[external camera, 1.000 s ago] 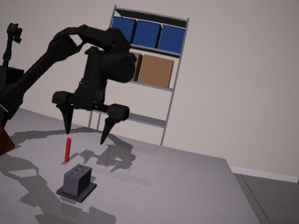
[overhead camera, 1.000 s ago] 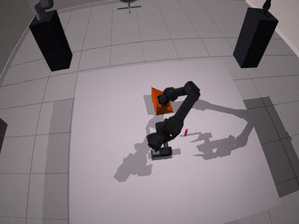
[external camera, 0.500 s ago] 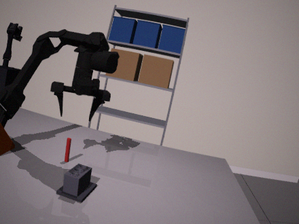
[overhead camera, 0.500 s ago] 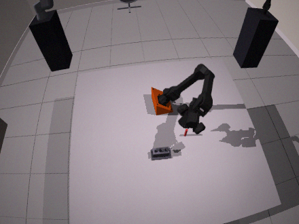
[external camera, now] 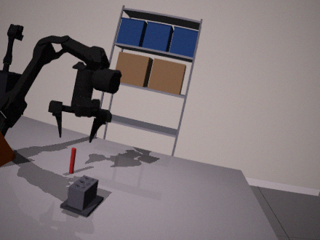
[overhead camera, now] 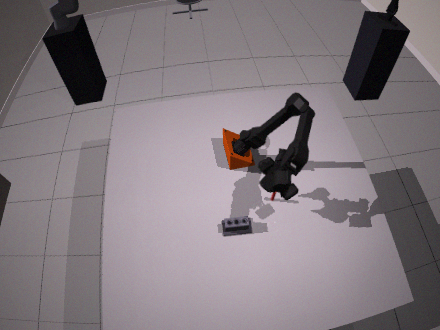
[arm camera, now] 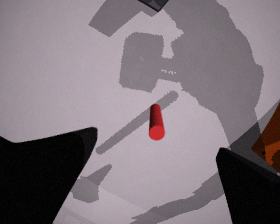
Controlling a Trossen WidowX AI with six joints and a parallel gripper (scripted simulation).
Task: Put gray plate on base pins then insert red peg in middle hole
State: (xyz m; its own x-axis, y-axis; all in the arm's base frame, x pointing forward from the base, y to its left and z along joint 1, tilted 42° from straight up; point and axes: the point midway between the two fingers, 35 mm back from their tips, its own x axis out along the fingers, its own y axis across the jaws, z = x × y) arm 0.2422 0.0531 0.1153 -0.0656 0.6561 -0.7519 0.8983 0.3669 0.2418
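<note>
My gripper tip is 7 cm above the red peg. Round my gripper tip: dark gray base 10 cm ahead, 17 cm to the right, 10 cm below; gray plate 10 cm ahead, 17 cm to the right, 6 cm below.
</note>
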